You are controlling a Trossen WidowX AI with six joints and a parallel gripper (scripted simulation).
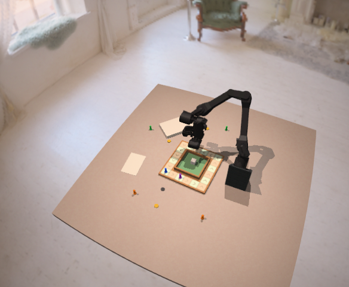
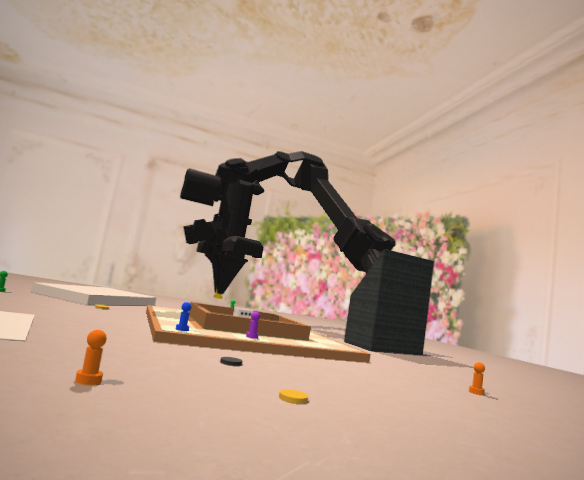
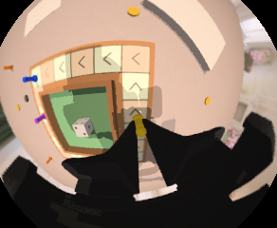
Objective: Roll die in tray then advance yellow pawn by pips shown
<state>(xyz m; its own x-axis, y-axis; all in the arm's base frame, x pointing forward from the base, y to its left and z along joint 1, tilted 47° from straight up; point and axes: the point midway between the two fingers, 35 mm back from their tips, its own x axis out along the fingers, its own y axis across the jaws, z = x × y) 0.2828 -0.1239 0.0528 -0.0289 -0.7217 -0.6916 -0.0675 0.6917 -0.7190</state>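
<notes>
The white die lies 100 mm to the left of my gripper tip, 30 mm below it and 20 mm behind it. The rest, counted from my gripper tip: purple pawn (220 mm to the left, 30 mm below, 10 mm ahead); then green tray (110 mm to the left, 50 mm below, 10 mm behind); then yellow pawn (10 mm above).
</notes>
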